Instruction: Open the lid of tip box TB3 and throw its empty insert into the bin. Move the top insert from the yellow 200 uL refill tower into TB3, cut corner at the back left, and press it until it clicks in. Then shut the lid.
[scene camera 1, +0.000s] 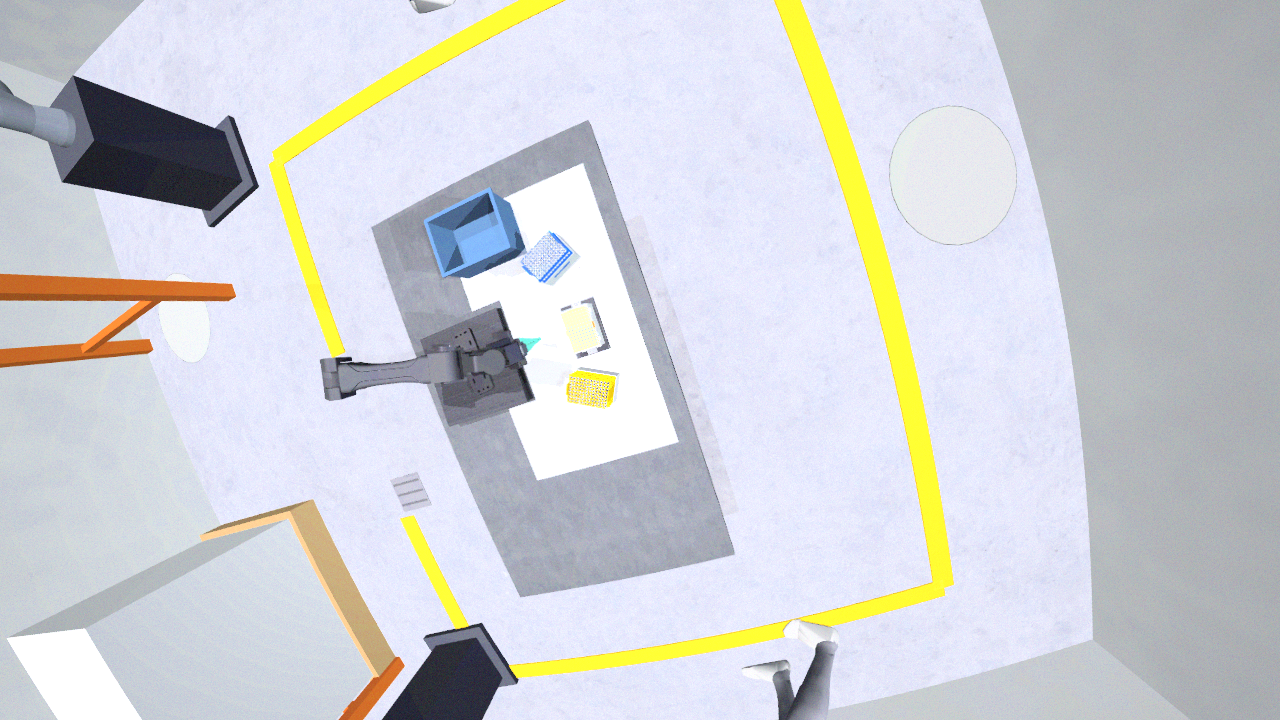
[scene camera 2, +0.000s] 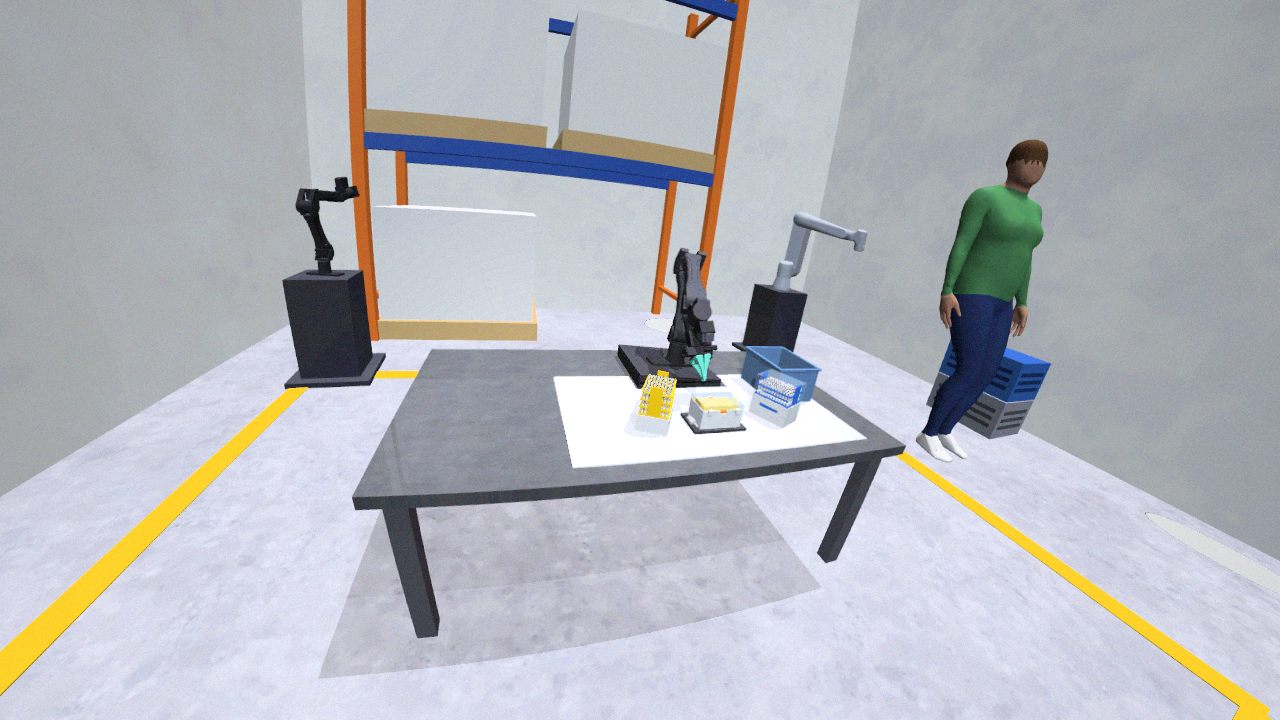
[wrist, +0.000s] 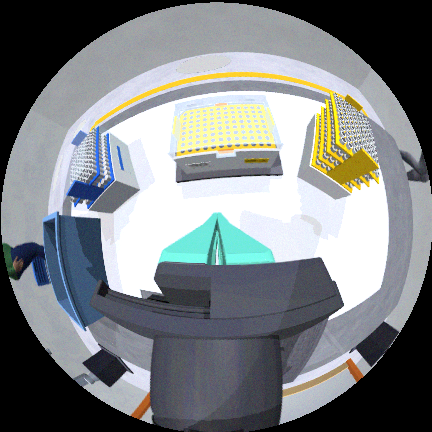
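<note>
Tip box TB3 (scene camera 1: 582, 327) (scene camera 2: 716, 415) (wrist: 215, 162) stands on a dark base. Its clear lid (wrist: 180, 131) looks shut over a yellow insert (wrist: 226, 129) whose holes look empty. The yellow refill tower (scene camera 1: 590, 389) (scene camera 2: 657, 398) (wrist: 345, 135) holds several stacked inserts with tips, right of TB3 in the wrist view. The blue bin (scene camera 1: 476, 236) (scene camera 2: 780, 360) (wrist: 82, 265) stands at the left in the wrist view. My gripper (scene camera 1: 537, 341) (scene camera 2: 703, 378) (wrist: 216, 218) is shut with nothing between its teal fingers. It is over the white mat on the arm-base side of TB3, apart from it.
A blue refill tower (scene camera 1: 546, 257) (scene camera 2: 776, 398) (wrist: 95, 170) stands between the bin and TB3. A white mat (scene camera 1: 617, 438) (scene camera 2: 590, 447) lies on the grey table (scene camera 1: 626, 546) (scene camera 2: 465, 447). A person (scene camera 2: 993, 241) stands beyond the table.
</note>
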